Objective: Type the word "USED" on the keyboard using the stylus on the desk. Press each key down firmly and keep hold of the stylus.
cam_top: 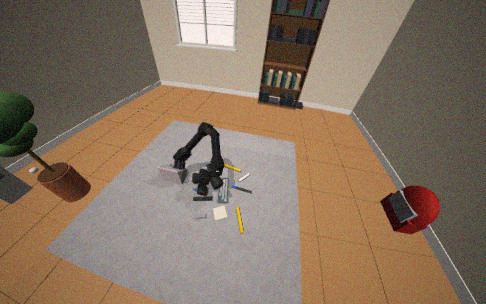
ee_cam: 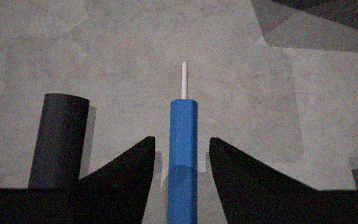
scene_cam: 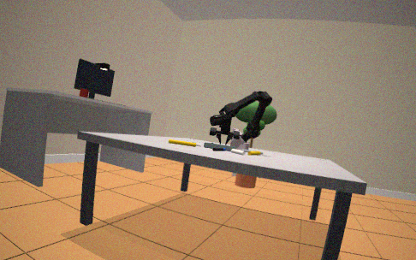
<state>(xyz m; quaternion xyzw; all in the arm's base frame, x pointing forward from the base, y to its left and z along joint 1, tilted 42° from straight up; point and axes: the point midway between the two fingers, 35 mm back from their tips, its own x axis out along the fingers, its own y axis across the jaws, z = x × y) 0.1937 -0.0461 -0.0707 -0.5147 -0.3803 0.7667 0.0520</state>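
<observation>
My gripper tip is now 1 cm past the blue stylus and 1 cm above it. Also, from my gripper tip: dark pen (26 cm ahead, 8 cm to the left, 1 cm below); white pad (19 cm ahead, 12 cm to the right, 2 cm below); black bar (6 cm to the right, 5 cm ahead, 1 cm below).
</observation>
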